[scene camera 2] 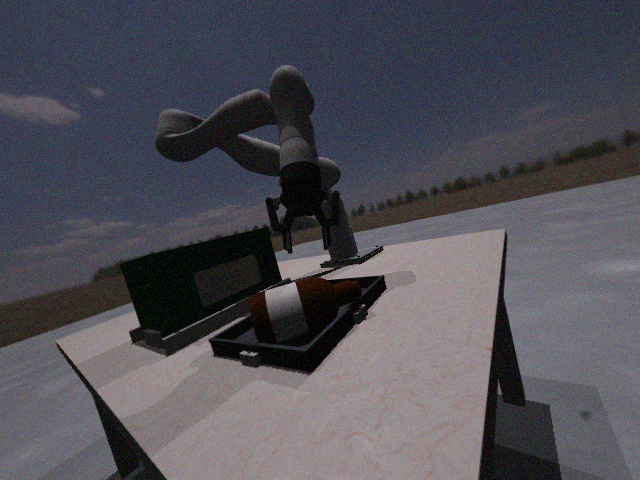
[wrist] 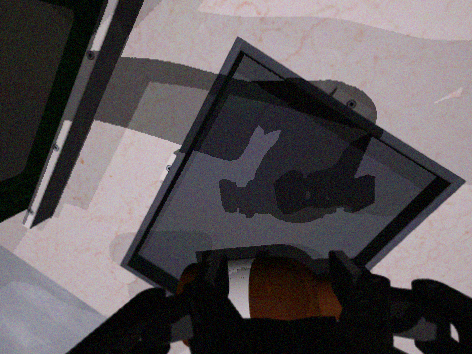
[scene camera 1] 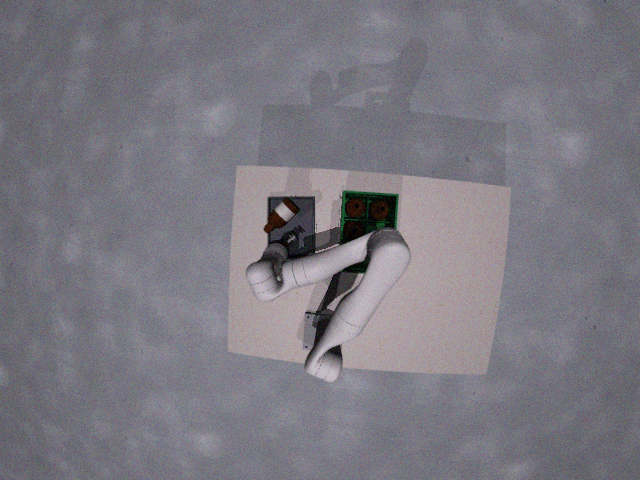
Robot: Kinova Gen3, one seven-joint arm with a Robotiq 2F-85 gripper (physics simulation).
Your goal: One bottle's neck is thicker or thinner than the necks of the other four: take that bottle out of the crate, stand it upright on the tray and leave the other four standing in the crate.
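Places are measured from the arm's base along level axes (x ahead, y left, z up), in centimetres.
Pixels of known places: gripper, fingertip midpoint: (scene camera 2: 308,251) (wrist: 277,269) (scene camera 1: 284,237); arm's base, link origin: (scene camera 2: 344,256).
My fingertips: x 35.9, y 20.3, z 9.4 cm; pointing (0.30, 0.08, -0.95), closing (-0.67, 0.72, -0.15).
Observation:
Ahead of a thing's pixels: the offset from my fingertips to its top centre. "*": to the spot under its first point.
A brown bottle with a white label @(dx +7.2, dy +4.7, dz -3.0 cm) (scene camera 1: 284,210) (scene camera 2: 287,311) (wrist: 239,285) lies on its side in the dark grey tray @(dx +3.6, dy -0.1, dz -8.3 cm) (scene camera 1: 308,210) (scene camera 2: 289,360) (wrist: 200,200); its neck reaches over one long rim. My gripper (scene camera 1: 293,235) (scene camera 2: 307,249) (wrist: 277,269) is open and empty, above the tray and higher than the bottle. In the wrist view the bottle shows beyond and below the fingers. The green crate @(dx +5.6, dy -29.4, dz +6.6 cm) (scene camera 1: 370,193) (scene camera 2: 165,294) stands beside the tray. Three brown bottles @(dx +14.1, dy -24.4, dz +5.4 cm) (scene camera 1: 355,206) @(dx +14.4, dy -33.2, dz +5.4 cm) (scene camera 1: 379,208) @(dx +5.5, dy -24.7, dz +5.4 cm) (scene camera 1: 353,228) show in it from above; the arm hides its front part.
The crate's dark side @(* dx -1.2, dy -20.6, dz -7.1 cm) (wrist: 82,30) is at the left of the wrist view. My forearm (scene camera 1: 330,263) crosses over the crate's front part. Small brackets (scene camera 2: 250,358) (scene camera 2: 360,313) stand against the tray's outer walls. The robot's base plate (scene camera 1: 309,330) is at the table's near edge.

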